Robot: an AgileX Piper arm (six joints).
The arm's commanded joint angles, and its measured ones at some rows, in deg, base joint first. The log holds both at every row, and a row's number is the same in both.
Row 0, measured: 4.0, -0.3, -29.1, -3.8, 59.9, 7.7
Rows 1 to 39, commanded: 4.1, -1.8, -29.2, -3.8, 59.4, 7.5; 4.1, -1.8, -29.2, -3.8, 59.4, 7.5; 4.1, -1.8, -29.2, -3.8, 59.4, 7.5; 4.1, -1.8, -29.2, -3.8, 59.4, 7.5; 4.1, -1.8, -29.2, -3.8, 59.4, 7.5; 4.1, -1.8, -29.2, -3.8, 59.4, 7.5; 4.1, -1.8, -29.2, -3.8, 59.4, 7.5; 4.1, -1.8, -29.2, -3.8, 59.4, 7.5; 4.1, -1.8, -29.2, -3.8, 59.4, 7.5; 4.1, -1.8, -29.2, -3.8, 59.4, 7.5; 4.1, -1.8, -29.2, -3.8, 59.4, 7.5; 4.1, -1.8, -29.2, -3.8, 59.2, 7.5; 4.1, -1.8, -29.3, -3.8, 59.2, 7.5; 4.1, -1.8, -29.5, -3.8, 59.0, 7.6; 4.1, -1.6, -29.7, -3.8, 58.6, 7.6; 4.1, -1.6, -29.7, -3.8, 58.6, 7.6; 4.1, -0.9, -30.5, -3.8, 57.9, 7.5; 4.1, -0.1, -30.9, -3.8, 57.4, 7.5; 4.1, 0.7, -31.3, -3.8, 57.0, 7.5; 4.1, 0.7, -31.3, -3.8, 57.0, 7.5; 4.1, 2.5, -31.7, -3.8, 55.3, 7.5; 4.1, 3.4, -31.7, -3.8, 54.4, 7.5; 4.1, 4.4, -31.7, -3.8, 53.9, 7.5; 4.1, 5.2, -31.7, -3.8, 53.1, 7.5; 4.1, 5.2, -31.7, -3.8, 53.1, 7.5; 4.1, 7.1, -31.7, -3.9, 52.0, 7.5; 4.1, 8.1, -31.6, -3.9, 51.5, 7.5; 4.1, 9.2, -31.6, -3.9, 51.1, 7.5; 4.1, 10.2, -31.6, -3.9, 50.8, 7.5; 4.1, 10.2, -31.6, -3.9, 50.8, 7.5; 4.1, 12.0, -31.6, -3.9, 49.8, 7.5; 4.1, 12.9, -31.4, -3.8, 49.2, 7.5; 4.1, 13.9, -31.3, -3.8, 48.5, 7.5; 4.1, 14.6, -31.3, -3.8, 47.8, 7.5; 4.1, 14.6, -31.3, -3.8, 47.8, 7.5; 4.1, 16.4, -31.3, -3.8, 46.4, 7.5; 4.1, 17.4, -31.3, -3.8, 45.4, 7.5; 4.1, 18.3, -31.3, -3.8, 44.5, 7.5; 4.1, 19.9, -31.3, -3.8, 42.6, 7.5
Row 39, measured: 4.0, 17.9, -31.2, -3.8, 45.8, 7.7
